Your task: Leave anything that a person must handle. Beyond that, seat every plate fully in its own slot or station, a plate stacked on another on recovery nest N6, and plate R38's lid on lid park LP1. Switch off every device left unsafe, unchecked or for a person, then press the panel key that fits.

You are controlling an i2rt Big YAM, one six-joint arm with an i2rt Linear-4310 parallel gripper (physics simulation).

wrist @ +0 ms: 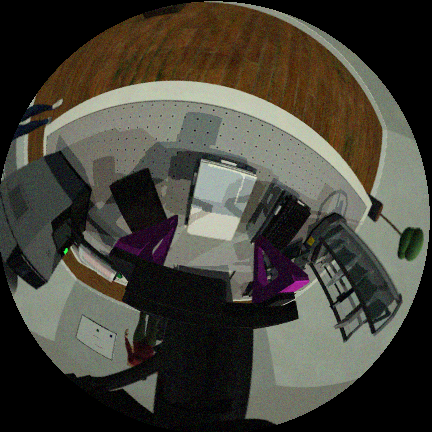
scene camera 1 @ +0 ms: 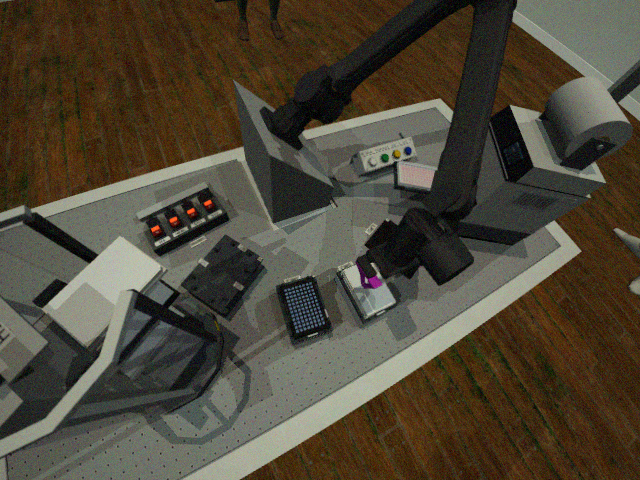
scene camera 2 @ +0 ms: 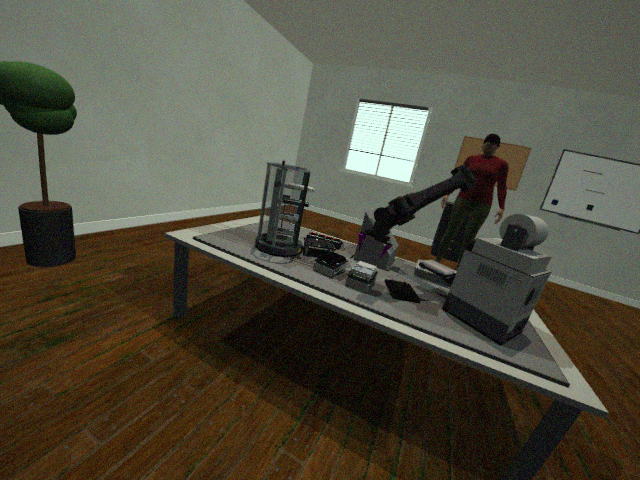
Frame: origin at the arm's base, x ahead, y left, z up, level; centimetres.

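Seen in the pictures: gripper, between the fingertips: (wrist: 218, 228) (scene camera 1: 380, 278) (scene camera 2: 369, 254); arm's base, origin of its link: (scene camera 1: 280, 131).
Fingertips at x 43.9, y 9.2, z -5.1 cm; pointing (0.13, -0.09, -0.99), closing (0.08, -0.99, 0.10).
Pixels of each thing's top centre, then the offset from my fingertips to it. "pt": a spot on its surface instead.
- plate with a pale lid, centre of its top: (wrist: 218, 207) (scene camera 1: 369, 285) (scene camera 2: 364, 267) dx -0.4, dy -0.6, dz -6.2 cm
- dark plate with bluish wells, centre of its top: (wrist: 285, 229) (scene camera 1: 304, 306) (scene camera 2: 332, 256) dx -1.5, dy -17.1, dz -7.5 cm
- plate with a pink top, centre of its top: (scene camera 1: 419, 174) (wrist: 94, 266) (scene camera 2: 438, 265) dx -24.4, dy +27.1, dz -1.3 cm
- key panel, centre of its top: (scene camera 1: 389, 147) (wrist: 114, 279) (scene camera 2: 438, 266) dx -40.6, dy +27.4, dz -6.0 cm
- black pad, a spot on its surface: (wrist: 137, 200) (scene camera 2: 400, 290) pt dx -7.1, dy +16.1, dz -13.0 cm
- dark flat station, centre of its top: (scene camera 1: 221, 268) (wrist: 289, 273) (scene camera 2: 320, 240) dx -16.3, dy -32.7, dz -6.8 cm
- tall rack tower, a spot on its surface: (scene camera 2: 305, 206) pt dx -5.8, dy -39.3, dz +10.8 cm
- large grey machine, centre of its top: (scene camera 1: 604, 96) (scene camera 2: 526, 214) dx -12.2, dy +50.3, dz +31.2 cm
My gripper (scene camera 1: 370, 277) (scene camera 2: 373, 248) (wrist: 218, 228) is open and empty, its purple fingers spread above the inner end of a plate with a pale lid (scene camera 1: 364, 295) (scene camera 2: 363, 270) (wrist: 222, 200). That plate sits on a nest near the front edge; its label is too small to read. A dark plate with bluish wells (scene camera 1: 303, 305) (wrist: 291, 220) sits on the nest beside it. A plate with a pink top (scene camera 1: 416, 176) (scene camera 2: 436, 267) lies by the key panel (scene camera 1: 386, 156), which has white, green, yellow and blue keys. The switch box (scene camera 1: 184, 219) (scene camera 2: 323, 241) shows orange rockers.
A black pad (scene camera 2: 402, 290) (wrist: 137, 200) lies beside the lidded plate. A dark flat station (scene camera 1: 224, 273) lies near the switches. The tall rack tower (scene camera 2: 305, 206) stands at one end, and a large grey machine (scene camera 1: 522, 209) (scene camera 2: 496, 294) (wrist: 42, 205) at the other. A person (scene camera 2: 483, 178) stands beyond the table.
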